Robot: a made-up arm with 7 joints.
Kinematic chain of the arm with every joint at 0, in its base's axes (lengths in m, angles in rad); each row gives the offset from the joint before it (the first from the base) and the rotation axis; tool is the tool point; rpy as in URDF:
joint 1: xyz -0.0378 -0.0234 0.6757 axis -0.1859 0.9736 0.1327
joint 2: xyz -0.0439 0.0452 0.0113 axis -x
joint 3: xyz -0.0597 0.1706 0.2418 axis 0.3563 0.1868 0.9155
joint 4: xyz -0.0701 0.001 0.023 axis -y
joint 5: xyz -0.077 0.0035 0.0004 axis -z
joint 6: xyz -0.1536 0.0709 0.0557 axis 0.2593 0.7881 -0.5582
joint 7: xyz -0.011 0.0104 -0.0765 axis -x
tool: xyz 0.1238 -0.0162 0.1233 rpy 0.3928 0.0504 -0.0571
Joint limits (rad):
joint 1: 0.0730..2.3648
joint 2: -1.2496..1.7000
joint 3: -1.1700..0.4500
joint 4: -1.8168..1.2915
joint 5: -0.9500..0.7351
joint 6: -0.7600..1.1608
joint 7: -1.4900..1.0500
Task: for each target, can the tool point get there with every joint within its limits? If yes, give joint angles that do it. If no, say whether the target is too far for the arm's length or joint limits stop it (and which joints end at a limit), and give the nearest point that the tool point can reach.
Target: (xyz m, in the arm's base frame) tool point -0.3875 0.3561 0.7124
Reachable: yes | joints 1.3327 0.9483 -0.9749 0.4579 0.0486 0.0504 0.5075
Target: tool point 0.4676 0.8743 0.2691
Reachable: no: too far | nearest point 0.3024 0.5669 0.4476 | short by 0.392 m
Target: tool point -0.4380 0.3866 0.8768
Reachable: yes | joints 1.5826 1.4558 -0.2601 -0.3440 0.1283 -0.5472 -0.2361
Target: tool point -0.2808 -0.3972 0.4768
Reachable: no: joint limits stop it (at a limit: joint 1, joint 2, joint 3, joint 5, joint 6, joint 7) | nearest point -0.2916 -0.3283 0.6931 | short by 0.227 m
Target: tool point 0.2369 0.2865 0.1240
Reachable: no: joint limits stop it (at a limit: joint 1, joint 3, joint 6, joint 7) | nearest point 0.2468 0.2684 0.2439 | short by 0.122 m
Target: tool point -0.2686 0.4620 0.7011
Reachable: yes | joints 0.5083 1.0026 -0.7176 -0.6149 0.2838 -0.2485 -0.8588
